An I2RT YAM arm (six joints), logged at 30 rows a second.
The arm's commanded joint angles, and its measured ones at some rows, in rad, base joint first. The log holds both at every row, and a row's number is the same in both.
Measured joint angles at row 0: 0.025 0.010 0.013 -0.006 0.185 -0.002
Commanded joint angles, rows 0 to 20: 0.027 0.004 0.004 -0.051 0.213 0.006; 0.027 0.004 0.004 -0.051 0.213 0.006; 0.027 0.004 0.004 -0.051 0.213 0.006; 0.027 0.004 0.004 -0.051 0.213 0.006; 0.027 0.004 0.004 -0.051 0.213 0.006; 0.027 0.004 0.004 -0.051 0.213 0.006; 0.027 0.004 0.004 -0.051 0.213 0.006; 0.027 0.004 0.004 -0.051 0.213 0.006; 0.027 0.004 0.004 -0.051 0.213 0.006; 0.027 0.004 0.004 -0.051 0.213 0.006; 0.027 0.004 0.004 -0.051 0.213 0.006; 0.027 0.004 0.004 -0.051 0.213 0.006; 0.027 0.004 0.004 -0.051 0.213 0.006; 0.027 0.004 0.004 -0.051 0.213 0.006; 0.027 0.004 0.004 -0.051 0.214 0.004; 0.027 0.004 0.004 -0.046 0.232 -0.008; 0.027 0.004 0.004 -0.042 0.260 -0.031; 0.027 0.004 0.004 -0.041 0.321 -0.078; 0.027 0.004 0.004 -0.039 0.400 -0.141; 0.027 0.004 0.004 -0.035 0.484 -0.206; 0.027 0.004 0.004 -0.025 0.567 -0.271
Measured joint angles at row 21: 0.025 0.010 0.014 0.006 0.302 -0.093
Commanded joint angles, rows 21 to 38: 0.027 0.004 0.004 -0.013 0.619 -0.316; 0.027 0.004 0.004 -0.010 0.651 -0.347; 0.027 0.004 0.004 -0.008 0.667 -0.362; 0.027 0.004 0.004 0.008 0.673 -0.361; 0.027 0.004 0.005 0.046 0.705 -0.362; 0.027 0.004 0.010 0.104 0.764 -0.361; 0.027 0.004 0.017 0.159 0.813 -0.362; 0.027 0.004 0.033 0.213 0.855 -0.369; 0.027 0.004 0.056 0.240 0.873 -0.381; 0.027 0.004 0.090 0.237 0.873 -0.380; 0.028 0.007 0.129 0.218 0.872 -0.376; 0.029 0.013 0.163 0.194 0.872 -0.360; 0.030 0.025 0.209 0.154 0.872 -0.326; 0.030 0.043 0.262 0.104 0.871 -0.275; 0.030 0.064 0.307 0.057 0.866 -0.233; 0.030 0.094 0.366 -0.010 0.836 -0.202; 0.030 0.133 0.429 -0.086 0.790 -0.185; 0.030 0.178 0.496 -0.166 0.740 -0.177
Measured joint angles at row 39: 0.025 0.093 0.340 -0.075 0.806 -0.264
